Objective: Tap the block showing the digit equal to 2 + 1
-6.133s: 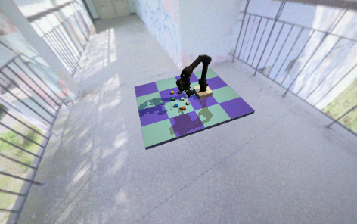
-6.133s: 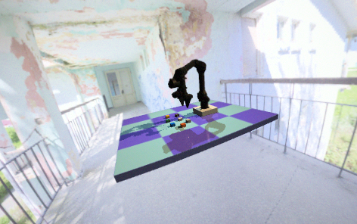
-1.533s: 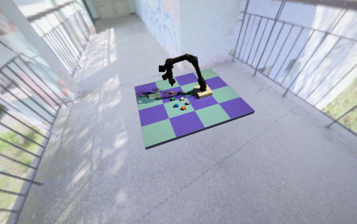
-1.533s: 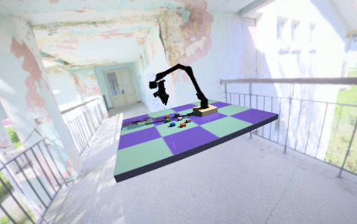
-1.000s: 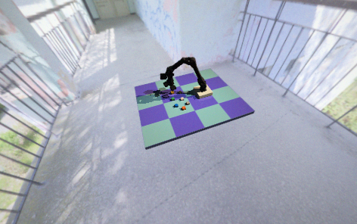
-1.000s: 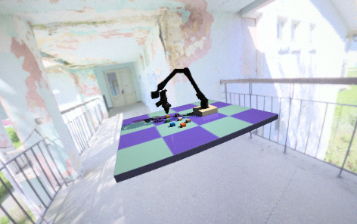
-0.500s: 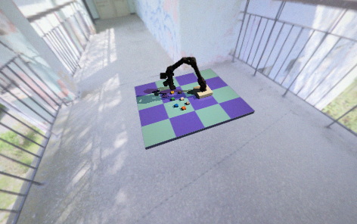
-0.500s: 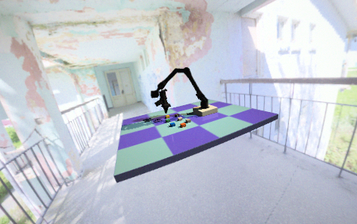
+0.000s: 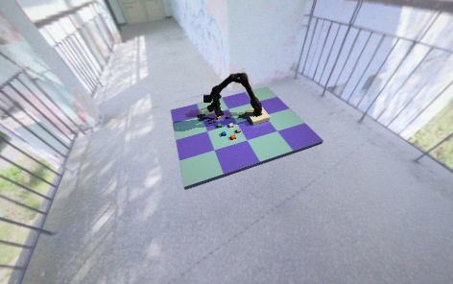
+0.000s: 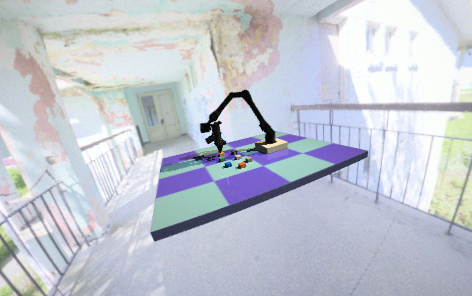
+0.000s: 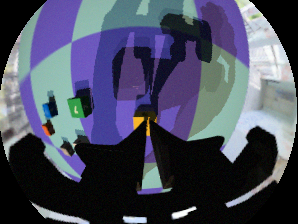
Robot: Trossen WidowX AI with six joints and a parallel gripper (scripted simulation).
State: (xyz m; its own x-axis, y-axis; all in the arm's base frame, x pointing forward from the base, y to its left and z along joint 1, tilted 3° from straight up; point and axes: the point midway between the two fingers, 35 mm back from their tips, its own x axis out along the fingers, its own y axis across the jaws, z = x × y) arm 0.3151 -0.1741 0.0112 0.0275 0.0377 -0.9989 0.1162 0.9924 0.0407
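Right now the green block is 110 mm to the left of my gripper tip, 40 mm ahead of it and 10 mm below it. Round my gripper tip: blue block 220 mm to the left, 50 mm ahead, 10 mm below; then red-orange block 290 mm to the left, 10 mm below.
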